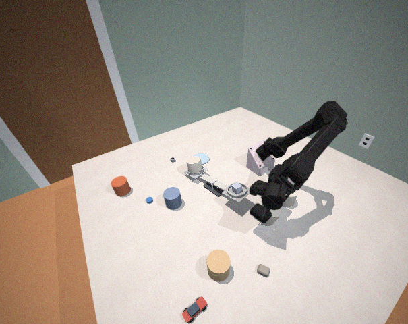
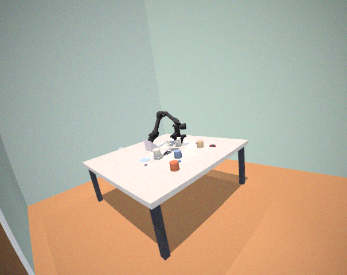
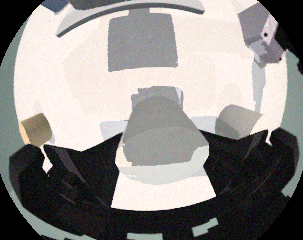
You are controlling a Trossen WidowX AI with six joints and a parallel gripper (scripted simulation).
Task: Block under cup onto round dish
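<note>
Now: gripper tip 48 cm to the left of the pale blue round dish, 7 cm past it and 2 cm above it. Round my gripper tip: tan cylinder (29 cm ahead, 1 cm to the left, 1 cm above); grey pebble (17 cm ahead, 10 cm to the left, 2 cm below); grey balance (26 cm to the right, 3 cm ahead, 1 cm above).
</note>
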